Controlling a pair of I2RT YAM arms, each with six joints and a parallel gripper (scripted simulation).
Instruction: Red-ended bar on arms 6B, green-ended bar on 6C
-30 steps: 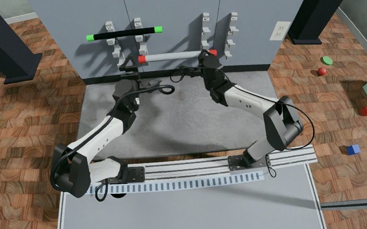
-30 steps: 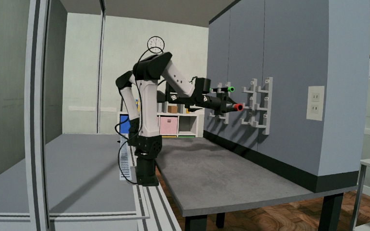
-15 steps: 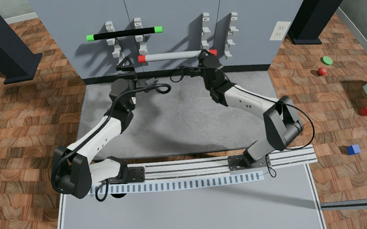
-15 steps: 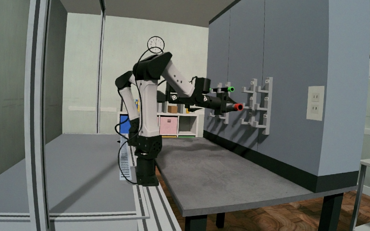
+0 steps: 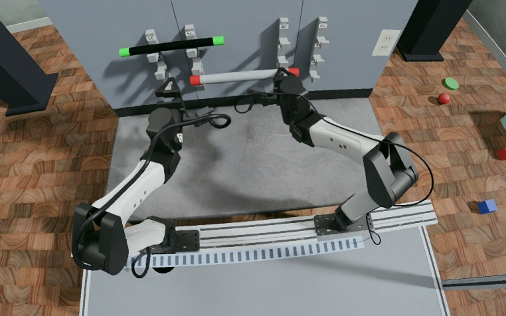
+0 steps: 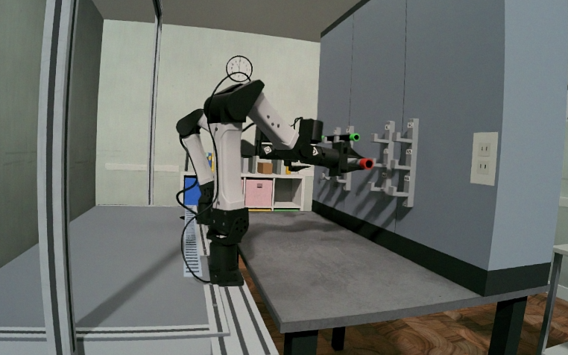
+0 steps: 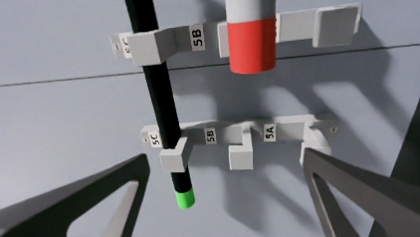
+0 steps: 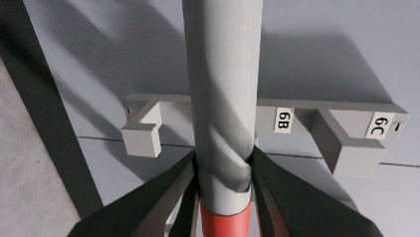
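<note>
Right now my right hand is 6 cm short of the rack strip, 1 cm to the left of it and 1 cm below it. Round my right hand: red-ended bar: 12 cm to the left; blue-grey wall: 21 cm ahead, 18 cm above, 12 cm to the left; green-ended bar: 33 cm to the left, 9 cm above, 7 cm ahead.
</note>
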